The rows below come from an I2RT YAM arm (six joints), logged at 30 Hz.
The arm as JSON. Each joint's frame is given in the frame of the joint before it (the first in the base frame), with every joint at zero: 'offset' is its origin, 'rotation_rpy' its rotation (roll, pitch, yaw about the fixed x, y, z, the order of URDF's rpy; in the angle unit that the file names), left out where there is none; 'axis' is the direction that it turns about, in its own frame. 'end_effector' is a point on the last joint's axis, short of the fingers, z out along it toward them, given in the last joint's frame.
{
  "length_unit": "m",
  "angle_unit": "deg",
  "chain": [
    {
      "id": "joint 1",
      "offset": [
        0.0,
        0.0,
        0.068
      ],
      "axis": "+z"
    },
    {
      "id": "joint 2",
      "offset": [
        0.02,
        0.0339,
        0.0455
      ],
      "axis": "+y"
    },
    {
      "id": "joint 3",
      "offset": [
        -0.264,
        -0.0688,
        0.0
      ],
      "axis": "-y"
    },
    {
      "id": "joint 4",
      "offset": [
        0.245,
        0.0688,
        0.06
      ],
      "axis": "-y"
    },
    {
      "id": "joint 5",
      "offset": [
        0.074,
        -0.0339,
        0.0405
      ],
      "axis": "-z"
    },
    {
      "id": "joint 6",
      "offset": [
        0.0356,
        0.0,
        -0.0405
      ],
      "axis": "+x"
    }
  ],
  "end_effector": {
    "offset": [
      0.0,
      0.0,
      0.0
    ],
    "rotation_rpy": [
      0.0,
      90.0,
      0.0
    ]
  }
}
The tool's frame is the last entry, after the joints.
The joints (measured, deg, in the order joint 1, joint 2, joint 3, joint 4, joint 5, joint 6), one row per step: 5.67 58.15 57.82 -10.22 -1.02 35.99; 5.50 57.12 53.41 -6.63 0.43 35.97; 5.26 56.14 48.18 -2.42 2.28 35.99; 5.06 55.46 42.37 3.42 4.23 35.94; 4.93 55.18 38.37 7.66 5.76 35.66; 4.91 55.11 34.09 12.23 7.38 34.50; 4.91 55.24 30.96 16.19 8.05 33.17; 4.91 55.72 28.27 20.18 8.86 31.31; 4.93 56.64 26.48 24.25 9.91 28.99; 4.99 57.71 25.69 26.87 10.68 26.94; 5.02 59.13 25.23 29.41 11.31 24.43; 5.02 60.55 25.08 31.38 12.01 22.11; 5.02 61.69 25.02 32.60 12.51 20.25; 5.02 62.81 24.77 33.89 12.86 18.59; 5.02 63.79 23.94 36.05 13.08 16.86; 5.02 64.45 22.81 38.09 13.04 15.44; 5.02 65.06 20.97 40.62 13.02 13.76; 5.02 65.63 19.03 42.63 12.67 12.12; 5.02 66.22 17.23 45.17 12.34 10.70; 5.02 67.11 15.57 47.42 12.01 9.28
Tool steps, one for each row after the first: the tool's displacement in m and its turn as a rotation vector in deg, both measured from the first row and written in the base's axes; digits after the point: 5 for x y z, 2 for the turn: -0.00074 -0.00167 -0.01671 -0.26 -0.24 -1.59; -0.00178 -0.00390 -0.03779 -0.58 -0.23 -3.66; -0.00274 -0.00601 -0.06075 -0.88 -0.96 -5.77; -0.00394 -0.00759 -0.07686 -1.35 -1.52 -7.36; -0.00578 -0.00883 -0.09480 -2.71 -1.93 -8.79; -0.00732 -0.00938 -0.10731 -4.02 -2.66 -9.25; -0.00824 -0.00996 -0.11814 -5.85 -3.50 -9.79; -0.00758 -0.01047 -0.12472 -8.07 -4.84 -10.54; -0.00580 -0.01055 -0.12841 -10.07 -5.57 -11.01; -0.00290 -0.01056 -0.13154 -12.53 -6.17 -11.32; 0.00028 -0.01071 -0.13395 -14.85 -6.48 -11.75; 0.00283 -0.01079 -0.13626 -16.76 -6.42 -11.99; 0.00494 -0.01082 -0.13953 -18.47 -6.27 -12.09; 0.00560 -0.01089 -0.14405 -20.15 -6.55 -12.12; 0.00480 -0.01094 -0.14927 -21.51 -6.77 -11.93; 0.00212 -0.01116 -0.15734 -23.16 -6.82 -11.70; -0.00130 -0.01125 -0.16661 -24.84 -6.37 -11.02; -0.00465 -0.01134 -0.17394 -26.18 -6.56 -10.52; -0.00756 -0.01140 -0.18191 -27.60 -6.32 -9.92
